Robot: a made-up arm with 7 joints. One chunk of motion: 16 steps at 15 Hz.
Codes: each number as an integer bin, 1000 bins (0 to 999) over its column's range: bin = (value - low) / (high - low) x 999, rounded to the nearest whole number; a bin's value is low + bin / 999 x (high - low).
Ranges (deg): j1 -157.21..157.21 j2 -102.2..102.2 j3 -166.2..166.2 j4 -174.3..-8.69 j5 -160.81..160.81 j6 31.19..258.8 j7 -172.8..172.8
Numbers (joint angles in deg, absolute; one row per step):
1: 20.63 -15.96 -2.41 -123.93 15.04 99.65 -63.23
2: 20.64 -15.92 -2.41 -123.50 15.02 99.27 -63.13
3: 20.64 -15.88 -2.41 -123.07 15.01 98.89 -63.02
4: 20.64 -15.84 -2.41 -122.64 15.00 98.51 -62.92
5: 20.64 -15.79 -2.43 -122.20 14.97 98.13 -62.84
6: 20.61 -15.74 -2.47 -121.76 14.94 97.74 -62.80
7: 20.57 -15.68 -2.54 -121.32 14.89 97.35 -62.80
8: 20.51 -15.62 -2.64 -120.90 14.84 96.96 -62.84
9: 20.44 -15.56 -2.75 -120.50 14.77 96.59 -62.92
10: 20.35 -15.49 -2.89 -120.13 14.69 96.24 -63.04
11: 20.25 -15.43 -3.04 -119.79 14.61 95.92 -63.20
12: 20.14 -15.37 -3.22 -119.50 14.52 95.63 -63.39
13: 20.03 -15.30 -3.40 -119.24 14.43 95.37 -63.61
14: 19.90 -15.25 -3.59 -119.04 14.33 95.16 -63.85
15: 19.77 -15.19 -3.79 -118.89 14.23 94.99 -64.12
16: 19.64 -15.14 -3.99 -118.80 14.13 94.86 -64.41
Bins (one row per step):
1: 565 421 492 304 546 300 317
2: 565 422 492 306 546 299 317
3: 565 422 492 309 546 297 317
4: 565 422 492 312 546 295 318
5: 565 422 492 314 546 294 318
6: 565 423 492 317 546 292 318
7: 565 423 492 320 546 290 318
8: 565 423 492 322 546 289 318
9: 564 423 491 325 545 287 318
10: 564 424 491 327 545 286 317
11: 564 424 490 329 545 284 317
12: 563 424 490 331 545 283 316
13: 563 425 489 332 544 282 316
14: 563 425 489 333 544 281 315
15: 562 425 488 334 544 280 314
16: 562 426 488 335 543 279 313

